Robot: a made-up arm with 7 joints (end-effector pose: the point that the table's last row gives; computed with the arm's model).
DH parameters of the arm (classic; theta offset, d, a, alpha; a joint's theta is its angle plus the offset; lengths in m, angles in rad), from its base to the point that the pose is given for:
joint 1: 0 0.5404 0 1.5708
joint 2: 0 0.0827 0 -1.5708
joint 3: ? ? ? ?
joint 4: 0 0.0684 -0.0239 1.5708
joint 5: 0 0.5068 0 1.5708
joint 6: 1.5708 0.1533 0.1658 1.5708
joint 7: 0 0.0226 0 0
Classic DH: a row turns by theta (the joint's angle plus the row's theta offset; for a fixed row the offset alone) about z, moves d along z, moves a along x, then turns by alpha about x.
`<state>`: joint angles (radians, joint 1 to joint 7).
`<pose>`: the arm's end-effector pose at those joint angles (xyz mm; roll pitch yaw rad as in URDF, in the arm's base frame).
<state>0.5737 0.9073 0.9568 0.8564 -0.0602 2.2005 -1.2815</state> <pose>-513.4 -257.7 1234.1 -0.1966 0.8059 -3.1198</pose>
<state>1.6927 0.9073 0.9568 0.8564 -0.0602 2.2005 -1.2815</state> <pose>7.7 -574.4 1234.1 -0.1966 0.8059 -2.0008</pose>
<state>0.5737 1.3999 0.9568 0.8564 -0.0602 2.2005 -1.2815</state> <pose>-731.9 -398.9 881.6 -0.8564 1.1543 2.6011</pose>
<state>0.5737 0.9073 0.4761 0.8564 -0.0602 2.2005 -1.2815</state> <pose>-432.4 -332.1 1269.5 -0.5289 0.5305 2.6547</pose>
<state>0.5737 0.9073 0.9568 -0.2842 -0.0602 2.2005 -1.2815</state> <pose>-403.6 -671.1 973.5 -1.5802 0.9405 2.8134</pose>
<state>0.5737 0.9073 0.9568 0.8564 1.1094 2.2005 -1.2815</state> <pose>-380.0 -64.6 1231.9 0.1231 0.1061 -2.0510</pose>
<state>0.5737 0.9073 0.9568 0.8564 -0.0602 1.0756 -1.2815</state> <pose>-604.7 -178.6 1365.4 0.8174 0.5146 3.0456</pose>
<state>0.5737 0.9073 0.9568 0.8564 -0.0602 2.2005 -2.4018</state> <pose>-513.4 -257.7 1234.1 -0.8064 0.1936 2.0443</pose>
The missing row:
joint 3: 0 0.461 0.0258 -1.5708
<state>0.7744 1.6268 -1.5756 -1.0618 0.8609 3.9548 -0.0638</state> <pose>-661.2 -448.6 545.5 -2.2048 -0.6244 -0.8816</pose>
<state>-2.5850 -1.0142 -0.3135 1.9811 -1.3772 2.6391 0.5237</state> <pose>-609.1 -273.3 404.4 -2.8723 -0.8223 -1.8777</pose>
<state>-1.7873 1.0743 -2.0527 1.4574 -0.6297 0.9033 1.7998</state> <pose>-459.9 902.0 647.5 -2.7005 0.4364 0.6595</pose>
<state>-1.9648 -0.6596 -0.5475 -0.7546 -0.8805 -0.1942 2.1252</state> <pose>49.7 -196.3 1517.9 -1.3894 0.4669 1.5270</pose>
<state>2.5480 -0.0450 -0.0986 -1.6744 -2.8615 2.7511 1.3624</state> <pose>135.7 -318.5 991.9 -0.4966 0.1886 -2.4705</pose>
